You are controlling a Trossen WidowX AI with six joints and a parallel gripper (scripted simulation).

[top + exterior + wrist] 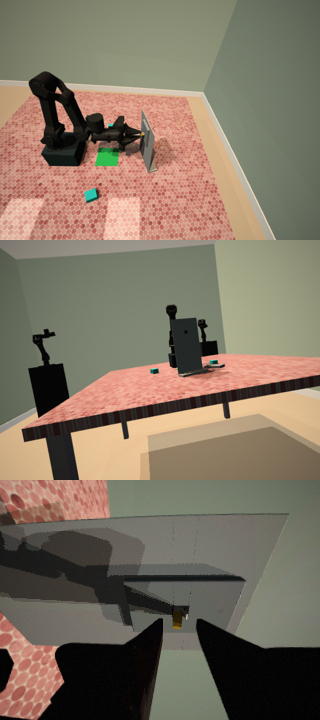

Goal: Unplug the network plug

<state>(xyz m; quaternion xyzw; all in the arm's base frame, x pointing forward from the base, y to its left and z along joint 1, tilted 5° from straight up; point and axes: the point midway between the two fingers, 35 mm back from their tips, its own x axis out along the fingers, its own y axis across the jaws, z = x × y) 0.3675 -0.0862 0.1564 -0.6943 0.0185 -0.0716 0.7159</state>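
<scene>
Right now the network plug is 2 cm ahead of my gripper tip. Also, from my gripper tip: grey plate: 2 cm behind, 20 cm to the left, 23 cm below; then green marked square: 17 cm behind, 6 cm to the left, 24 cm below; then grey upright panel: 4 cm ahead, 9 cm below.
</scene>
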